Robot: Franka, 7 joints.
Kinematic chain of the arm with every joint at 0, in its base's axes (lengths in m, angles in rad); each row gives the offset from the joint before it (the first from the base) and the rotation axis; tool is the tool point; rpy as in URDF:
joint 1: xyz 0 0 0.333 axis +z
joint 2: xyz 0 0 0 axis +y
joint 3: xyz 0 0 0.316 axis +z
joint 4: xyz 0.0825 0 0 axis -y
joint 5: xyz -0.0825 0 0.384 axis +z
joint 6: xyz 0 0 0 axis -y
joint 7: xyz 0.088 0 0 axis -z
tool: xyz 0 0 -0.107 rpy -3.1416 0 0
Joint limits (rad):
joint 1: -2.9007..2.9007
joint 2: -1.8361..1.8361
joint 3: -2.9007..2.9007
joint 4: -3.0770..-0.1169
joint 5: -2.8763..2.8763
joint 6: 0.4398..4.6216
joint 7: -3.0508..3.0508
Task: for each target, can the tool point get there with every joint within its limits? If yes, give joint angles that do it. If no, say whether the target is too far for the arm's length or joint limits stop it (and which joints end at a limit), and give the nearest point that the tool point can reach.
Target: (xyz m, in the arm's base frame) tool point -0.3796 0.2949 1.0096
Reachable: yes | joints -0.8307 -0.3383 -2.4039 -0.4796 1.3786 3.1699 -2.3253
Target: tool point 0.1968 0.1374 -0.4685
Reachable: no: joint limits stop it (at a limit: joint 2) | nearest point 0.2029 0.1416 -0.3596 | short by 0.109 m
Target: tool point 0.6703 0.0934 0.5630
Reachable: yes | joints -0.2589 0.2484 0.4536 -1.6089 -1.1514 2.4147 -0.9531
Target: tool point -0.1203 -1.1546 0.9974
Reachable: no: too far | nearest point -0.0772 -0.7406 0.7591 | short by 0.480 m
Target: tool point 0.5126 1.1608 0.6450
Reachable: no: too far | nearest point 0.3365 0.7621 0.5378 | short by 0.449 m
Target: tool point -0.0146 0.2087 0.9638
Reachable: yes | joints 0.2031 -1.0404 0.2303 -1.7921 1.6875 1.8813 1.7791
